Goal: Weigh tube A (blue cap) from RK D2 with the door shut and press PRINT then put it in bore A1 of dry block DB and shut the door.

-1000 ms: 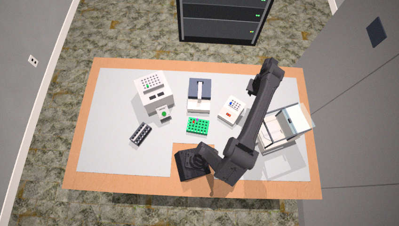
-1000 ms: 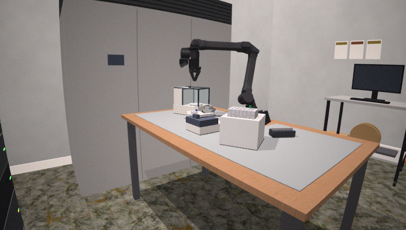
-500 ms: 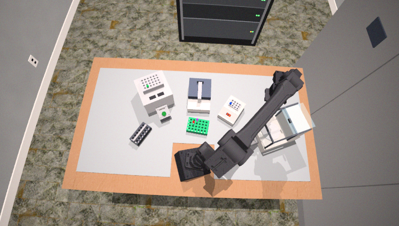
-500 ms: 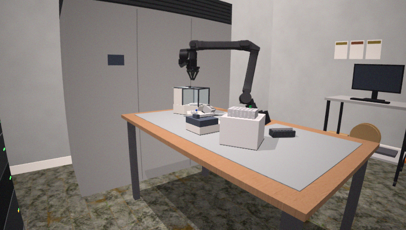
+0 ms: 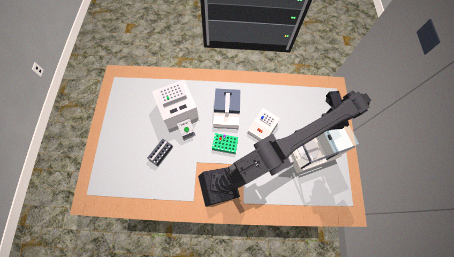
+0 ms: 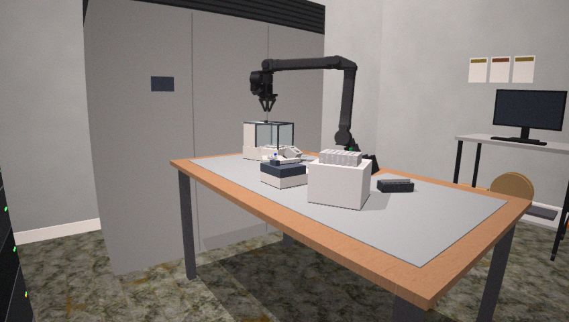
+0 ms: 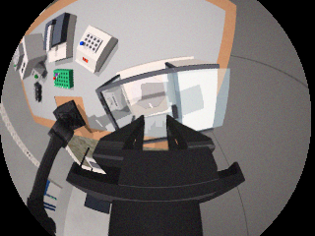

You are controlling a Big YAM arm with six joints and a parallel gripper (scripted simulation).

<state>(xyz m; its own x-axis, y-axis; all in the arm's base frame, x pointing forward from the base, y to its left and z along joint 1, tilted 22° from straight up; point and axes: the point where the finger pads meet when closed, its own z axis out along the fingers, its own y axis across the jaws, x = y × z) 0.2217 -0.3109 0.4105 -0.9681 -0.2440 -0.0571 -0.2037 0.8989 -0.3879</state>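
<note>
My gripper is now 1 cm past the balance door, 7 cm to the left of it and 7 cm above it. Round my hand: green rack RK (4 cm behind, 44 cm to the left, 27 cm below); then white print key (10 cm behind, 15 cm to the left, 21 cm below); then dry block DB (8 cm ahead, 24 cm to the left, 25 cm below).
</note>
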